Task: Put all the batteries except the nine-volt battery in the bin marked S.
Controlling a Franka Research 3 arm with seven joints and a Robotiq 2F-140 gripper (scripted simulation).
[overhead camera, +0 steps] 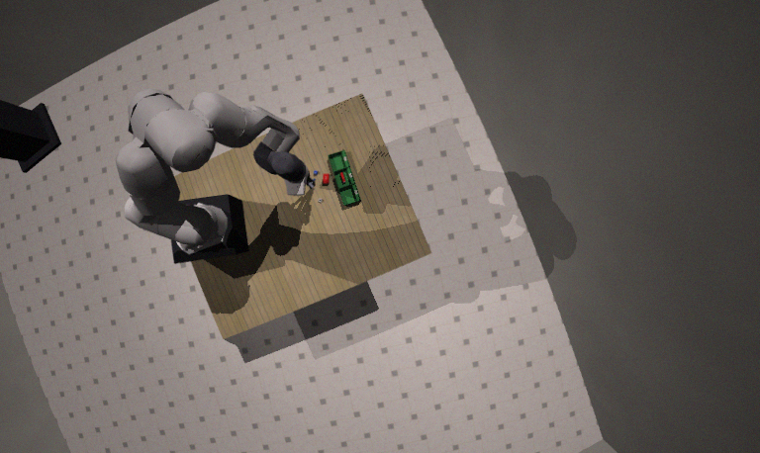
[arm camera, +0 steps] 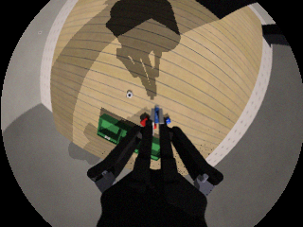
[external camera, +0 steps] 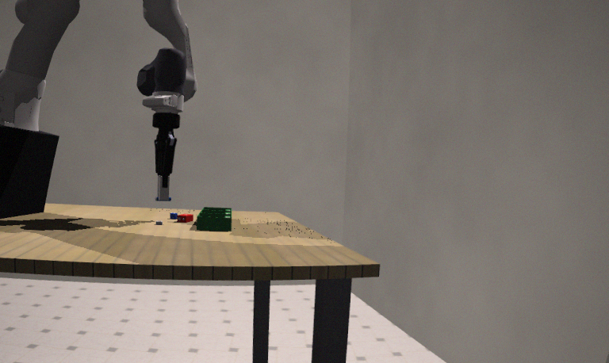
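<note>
The green bin row lies 140 mm ahead of my hand, 70 mm below it and 60 mm to the right of it. Round my hand: grey button cell: 90 mm below, 80 mm to the right, 20 mm behind; then red block-shaped battery: 80 mm below, 60 mm ahead, 20 mm to the right; then blue battery: 30 mm below.
</note>
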